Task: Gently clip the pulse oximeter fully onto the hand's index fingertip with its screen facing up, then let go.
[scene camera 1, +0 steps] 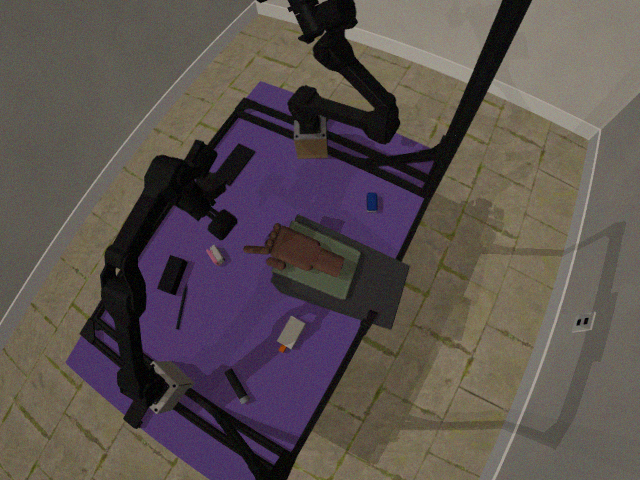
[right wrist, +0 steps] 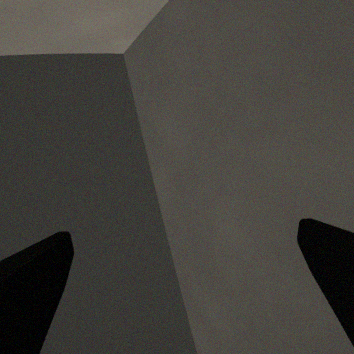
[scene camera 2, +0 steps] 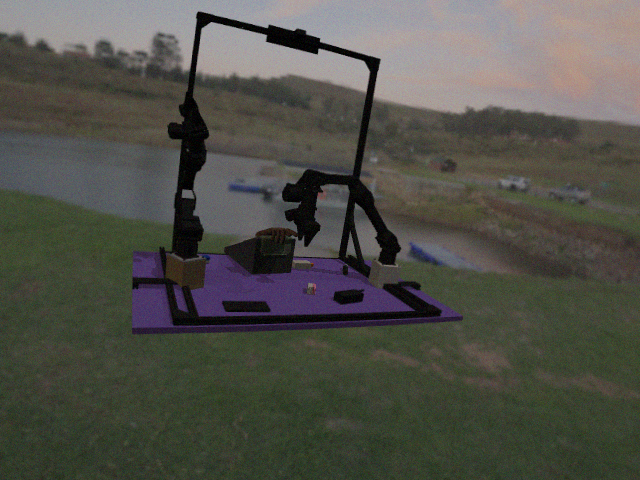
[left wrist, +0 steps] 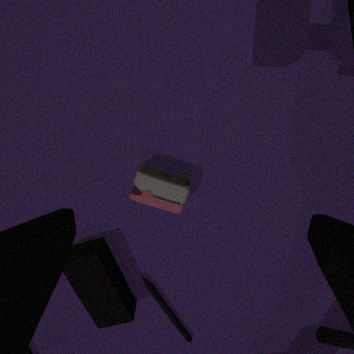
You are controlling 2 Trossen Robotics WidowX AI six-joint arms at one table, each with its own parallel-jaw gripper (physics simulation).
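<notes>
The pulse oximeter, white-grey with a pink part, lies on its side on the purple table. The brown hand rests on a green pad on a dark wedge, its index finger stretched out towards the left in scene camera 1. My left gripper is open and empty, above the table; in the left wrist view the oximeter lies between and beyond its fingertips. My right gripper is open and empty, raised high, and faces the walls. Its fingertips are out of view in scene camera 1.
A black box and a thin dark pen lie near the oximeter. A white box with an orange tip, a dark cylinder, a blue block and a flat black slab are also on the table.
</notes>
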